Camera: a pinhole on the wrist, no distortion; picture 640 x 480 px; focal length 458.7 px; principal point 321.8 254.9 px. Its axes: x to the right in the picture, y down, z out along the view. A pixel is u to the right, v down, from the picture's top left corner.
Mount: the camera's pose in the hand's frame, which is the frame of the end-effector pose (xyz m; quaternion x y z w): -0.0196 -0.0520 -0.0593 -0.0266 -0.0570 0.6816 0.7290
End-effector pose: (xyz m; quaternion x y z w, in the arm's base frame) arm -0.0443 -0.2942 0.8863 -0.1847 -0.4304 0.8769 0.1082
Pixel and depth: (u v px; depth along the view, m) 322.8 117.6 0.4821
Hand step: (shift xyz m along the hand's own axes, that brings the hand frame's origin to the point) 0.0659 -0.0797 0.4358
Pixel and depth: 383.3 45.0 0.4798
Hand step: 0.1448 -0.0218 0.4453
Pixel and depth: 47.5 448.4 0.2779
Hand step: -0.1796 -0.2203 0.1950
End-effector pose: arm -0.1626 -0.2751 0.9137 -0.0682 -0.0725 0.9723 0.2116
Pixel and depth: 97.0 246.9 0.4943
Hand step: -0.0856 -0.3133 0.4207
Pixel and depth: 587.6 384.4 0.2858
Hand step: -0.1230 0.1076 0.2226
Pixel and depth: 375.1 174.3 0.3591
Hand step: 0.0027 -0.0288 0.3063
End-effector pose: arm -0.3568 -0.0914 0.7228 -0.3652 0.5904 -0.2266 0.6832
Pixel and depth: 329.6 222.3 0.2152
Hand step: -0.0299 -0.0578 0.1562
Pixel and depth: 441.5 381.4 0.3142
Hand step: -0.1377 0.0235 0.2462
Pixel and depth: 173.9 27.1 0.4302
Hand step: 0.1318 -0.2218 0.3859
